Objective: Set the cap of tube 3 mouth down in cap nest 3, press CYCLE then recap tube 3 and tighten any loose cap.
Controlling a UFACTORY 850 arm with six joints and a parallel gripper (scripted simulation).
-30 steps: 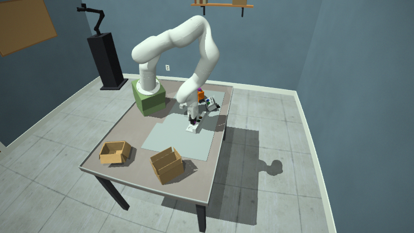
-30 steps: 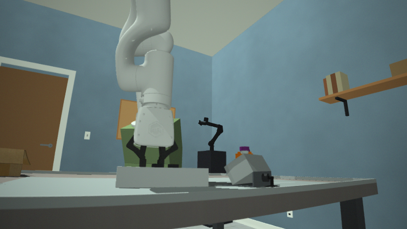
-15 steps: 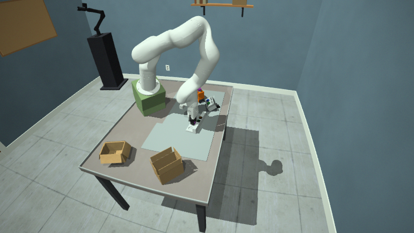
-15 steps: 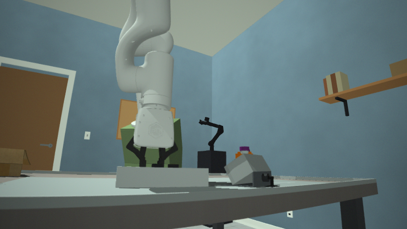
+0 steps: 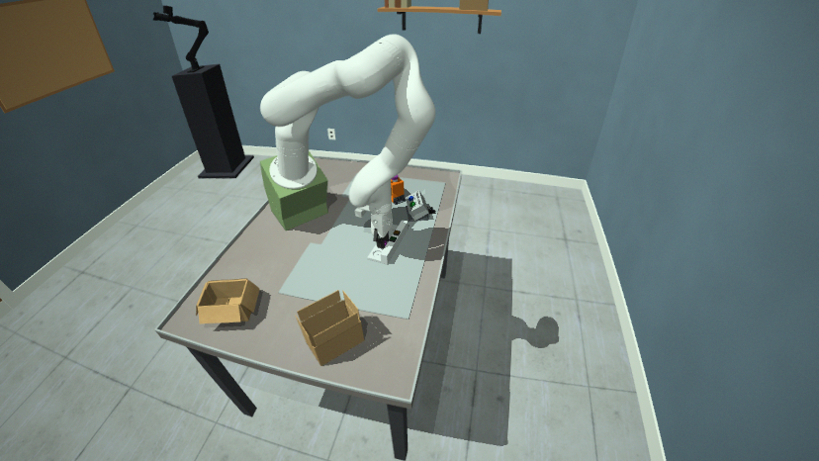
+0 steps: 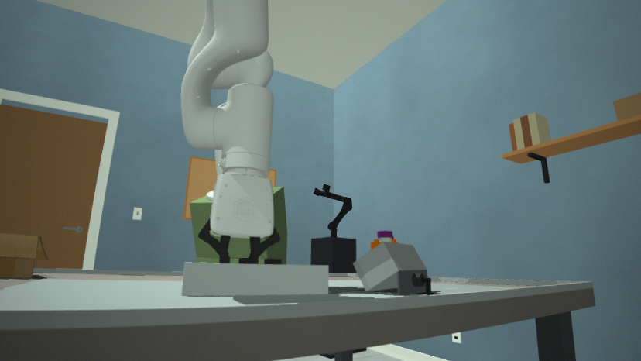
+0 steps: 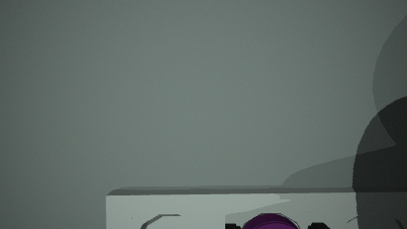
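Now: hand 100 mm short of the blue key, 250 mm to the right of it and 30 mm below it. From my hand the other things lie so: green key: 100 mm ahead, 210 mm to the left, 30 mm above; grey key housing: 110 mm ahead, 230 mm to the left, 20 mm above.
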